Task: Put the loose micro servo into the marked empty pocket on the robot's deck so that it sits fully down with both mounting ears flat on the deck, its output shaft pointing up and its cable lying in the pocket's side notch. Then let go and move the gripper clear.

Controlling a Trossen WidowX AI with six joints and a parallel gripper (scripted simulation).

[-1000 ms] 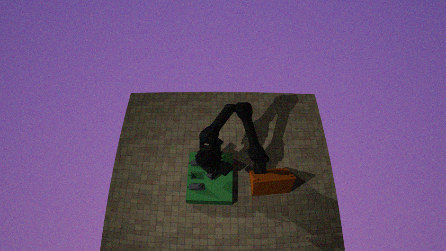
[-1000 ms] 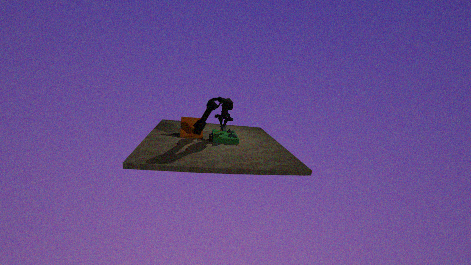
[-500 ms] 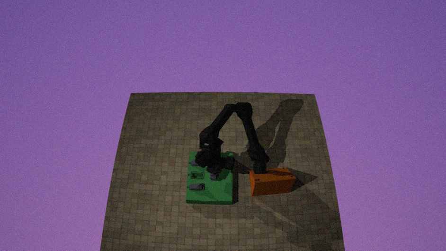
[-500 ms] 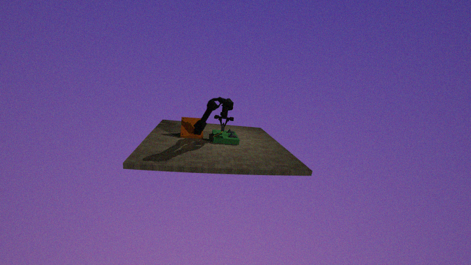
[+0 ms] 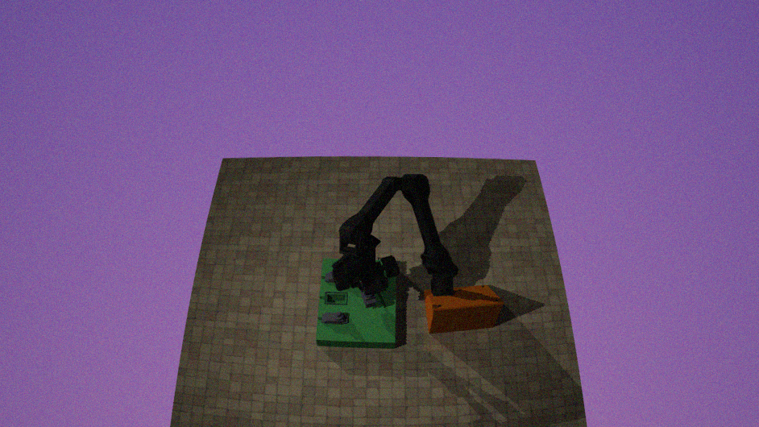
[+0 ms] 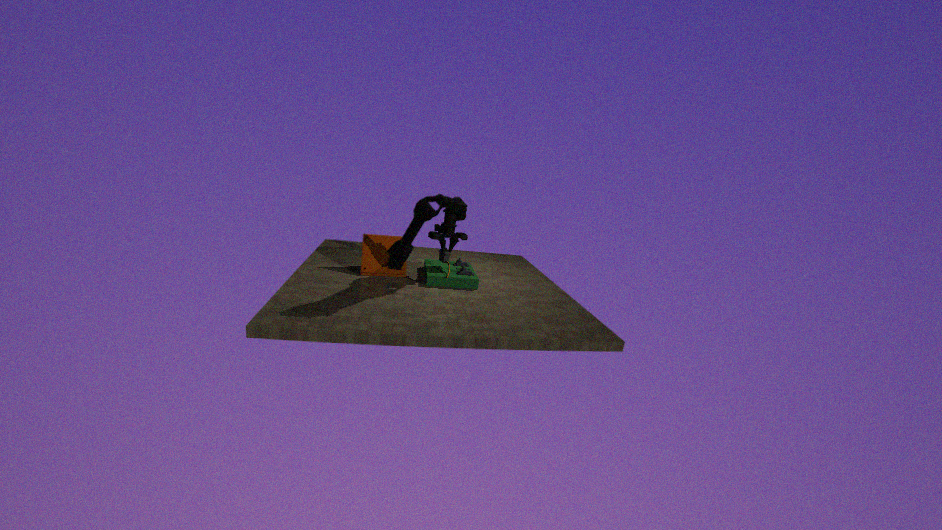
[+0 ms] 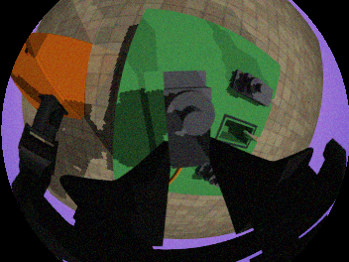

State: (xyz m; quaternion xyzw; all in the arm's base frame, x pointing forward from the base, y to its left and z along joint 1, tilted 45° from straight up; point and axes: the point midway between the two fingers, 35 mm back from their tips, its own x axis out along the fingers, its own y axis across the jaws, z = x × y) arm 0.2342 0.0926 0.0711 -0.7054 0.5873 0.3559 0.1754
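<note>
The green deck lies 1 cm behind my gripper tip and 10 cm below it.
</note>
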